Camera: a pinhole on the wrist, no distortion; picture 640 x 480 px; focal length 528.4 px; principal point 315.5 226.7 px. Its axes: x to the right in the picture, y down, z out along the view. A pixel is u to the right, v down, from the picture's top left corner.
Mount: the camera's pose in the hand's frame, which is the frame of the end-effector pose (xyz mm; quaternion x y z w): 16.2 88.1 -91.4 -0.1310 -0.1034 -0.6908 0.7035
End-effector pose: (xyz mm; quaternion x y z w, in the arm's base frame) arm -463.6 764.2 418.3 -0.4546 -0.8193 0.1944 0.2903
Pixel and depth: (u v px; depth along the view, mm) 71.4 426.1 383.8
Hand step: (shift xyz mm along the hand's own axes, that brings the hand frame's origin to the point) 170.2 382.8 207.1
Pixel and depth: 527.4 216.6 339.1
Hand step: 25.1 70.5 273.5
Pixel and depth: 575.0 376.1 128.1
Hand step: 58.5 71.0 48.6
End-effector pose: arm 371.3 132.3 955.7 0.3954 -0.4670 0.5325 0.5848
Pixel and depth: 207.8 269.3 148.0
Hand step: 32.6 165.2 38.0
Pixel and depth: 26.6 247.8 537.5
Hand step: 49.6 541.9 319.3
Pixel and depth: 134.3 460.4 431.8
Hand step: 218.8 371.4 260.1
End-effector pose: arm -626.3 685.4 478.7 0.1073 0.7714 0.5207 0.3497
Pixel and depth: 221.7 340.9 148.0
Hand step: 52.8 161.7 38.5
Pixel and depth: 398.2 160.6 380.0
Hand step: -16.4 155.7 288.8
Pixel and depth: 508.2 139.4 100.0
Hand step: 4.1 86.2 15.6
